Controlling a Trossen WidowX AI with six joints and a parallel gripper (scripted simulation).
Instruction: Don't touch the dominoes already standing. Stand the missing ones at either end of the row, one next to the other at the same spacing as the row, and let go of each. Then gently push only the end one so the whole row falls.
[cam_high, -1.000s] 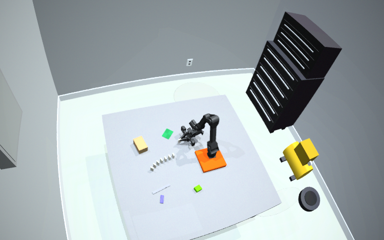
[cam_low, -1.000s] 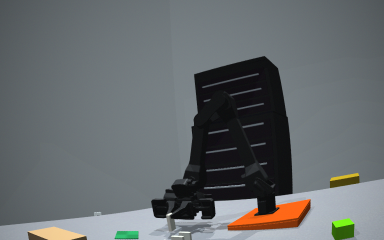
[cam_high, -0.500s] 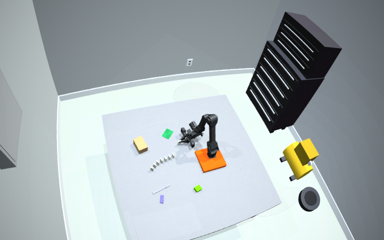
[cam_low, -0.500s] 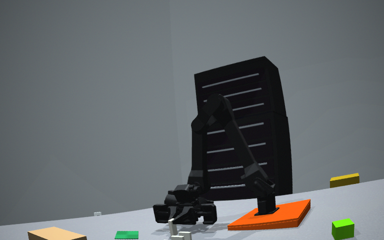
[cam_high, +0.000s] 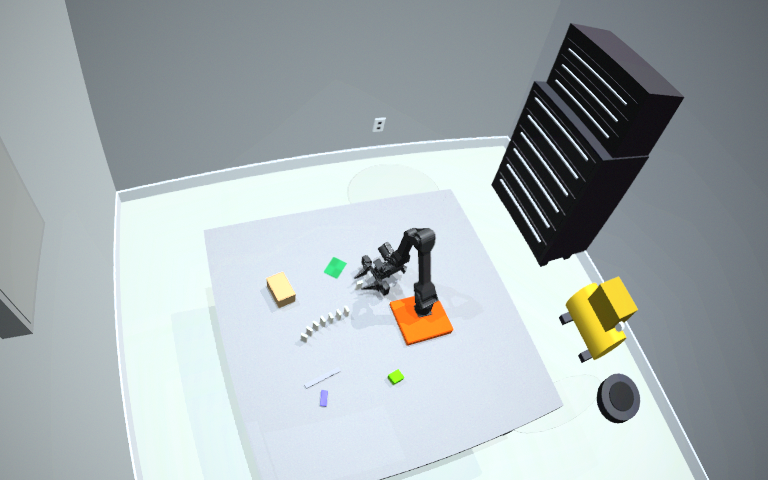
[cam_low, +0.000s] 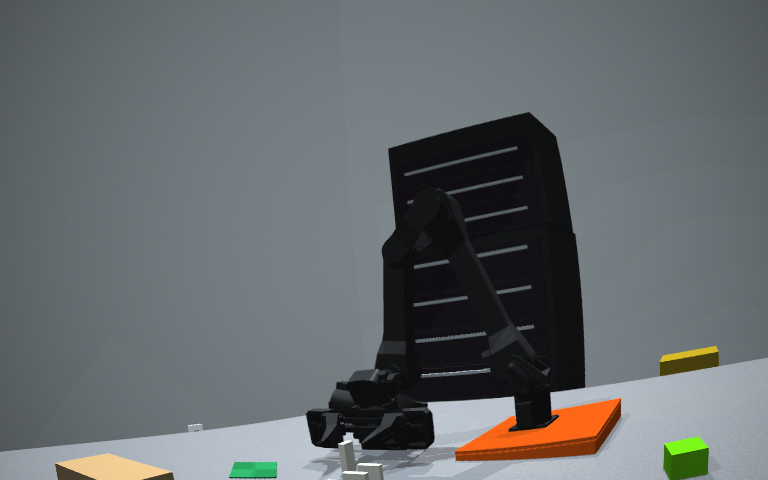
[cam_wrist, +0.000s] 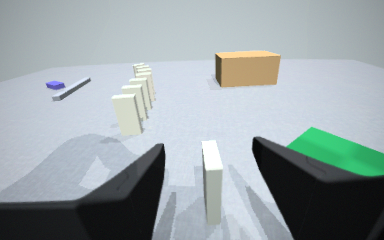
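The green tile is 13 cm to the right of my gripper tip, 6 cm ahead of it and 5 cm below it. Round my gripper tip: tan block: 32 cm ahead, 4 cm to the right, 2 cm below; green cube: 44 cm to the left, 3 cm below, 3 cm behind; thin strip: 37 cm to the left, 25 cm ahead, 4 cm below.
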